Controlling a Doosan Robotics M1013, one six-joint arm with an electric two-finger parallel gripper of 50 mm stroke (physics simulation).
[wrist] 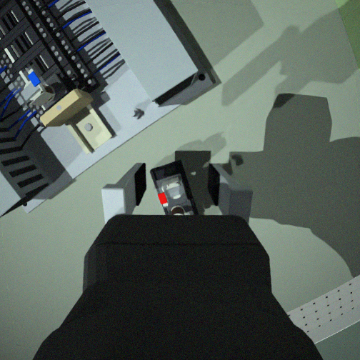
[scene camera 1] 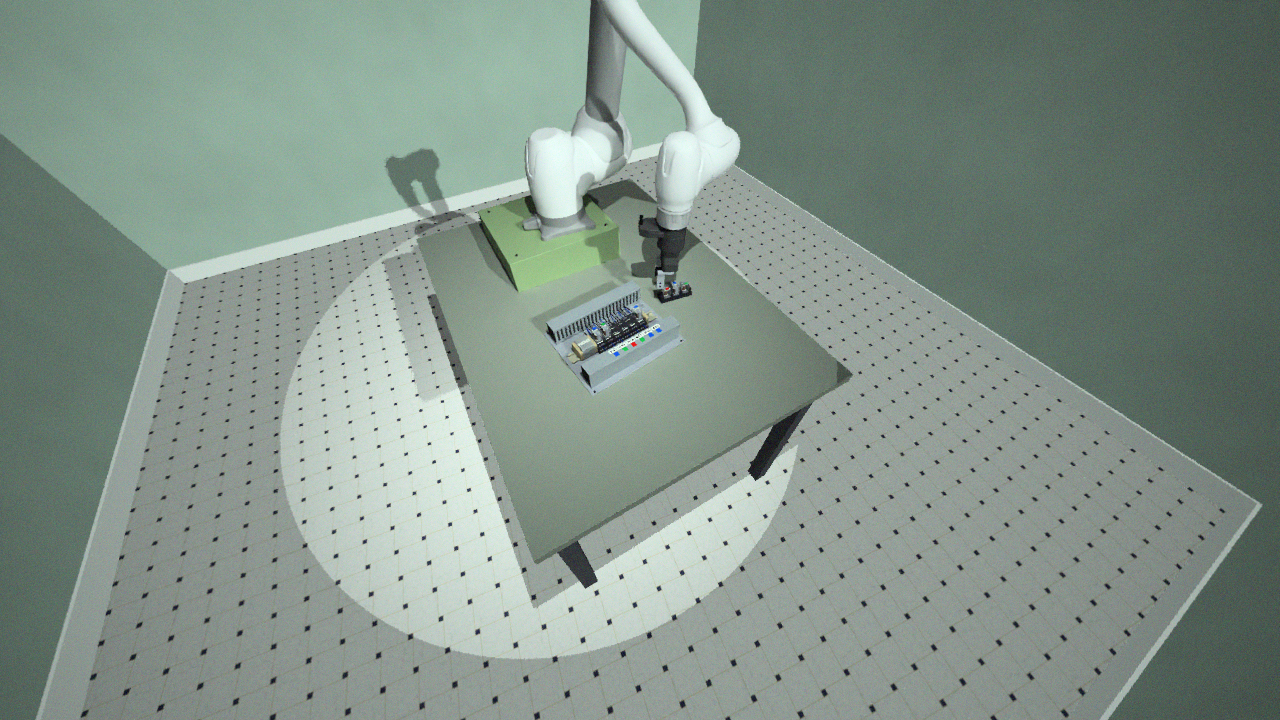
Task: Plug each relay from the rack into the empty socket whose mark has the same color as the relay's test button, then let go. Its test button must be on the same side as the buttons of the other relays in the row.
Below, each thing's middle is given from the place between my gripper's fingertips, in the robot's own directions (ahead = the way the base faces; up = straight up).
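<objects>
Relative to the beige end stop (wrist: 76,99), my hand is 80 mm short of it, 90 mm to the left of it and 40 mm above it.
</objects>
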